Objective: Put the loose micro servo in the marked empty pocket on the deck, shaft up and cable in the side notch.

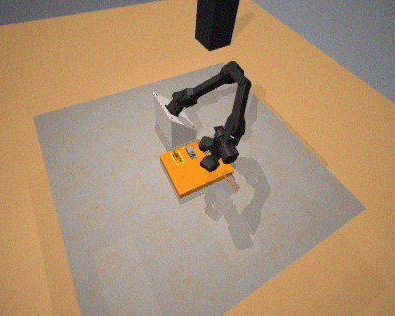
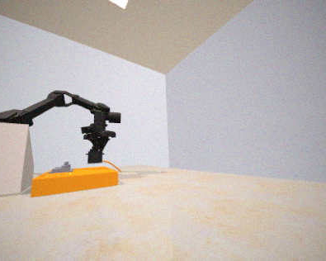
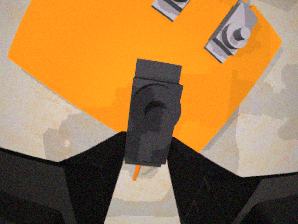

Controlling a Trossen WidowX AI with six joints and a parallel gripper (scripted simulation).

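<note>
Now: the orange deck 10 cm below my gripper tip, 5 cm to the right of it and 4 cm behind it.
</note>
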